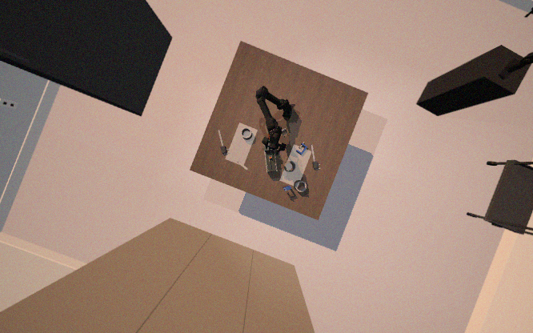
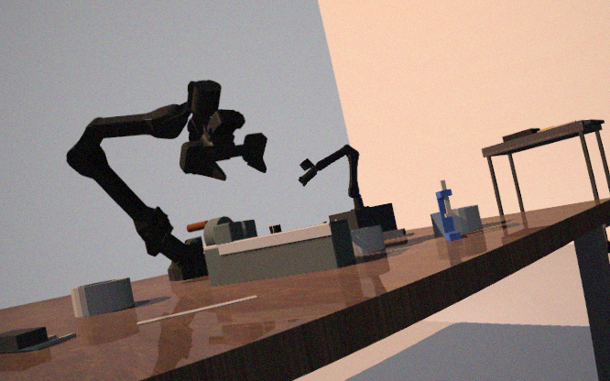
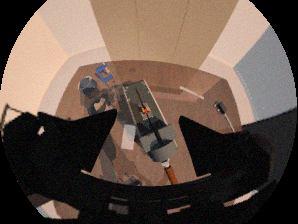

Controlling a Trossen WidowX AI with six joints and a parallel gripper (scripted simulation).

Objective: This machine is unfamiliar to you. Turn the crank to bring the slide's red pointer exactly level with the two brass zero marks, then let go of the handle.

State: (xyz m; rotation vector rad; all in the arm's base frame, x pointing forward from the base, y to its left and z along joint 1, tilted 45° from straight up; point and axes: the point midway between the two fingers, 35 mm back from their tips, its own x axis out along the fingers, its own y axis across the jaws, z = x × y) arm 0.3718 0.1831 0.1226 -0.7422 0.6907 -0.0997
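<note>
Now: the crank handle 110 mm behind my gripper tip, 80 mm to the right of it and 80 mm below it. Also, from my gripper tip: red pointer: 110 mm below, 40 mm ahead, 20 mm to the left; then thin white rod: 220 mm ahead, 190 mm to the right, 190 mm below.
</note>
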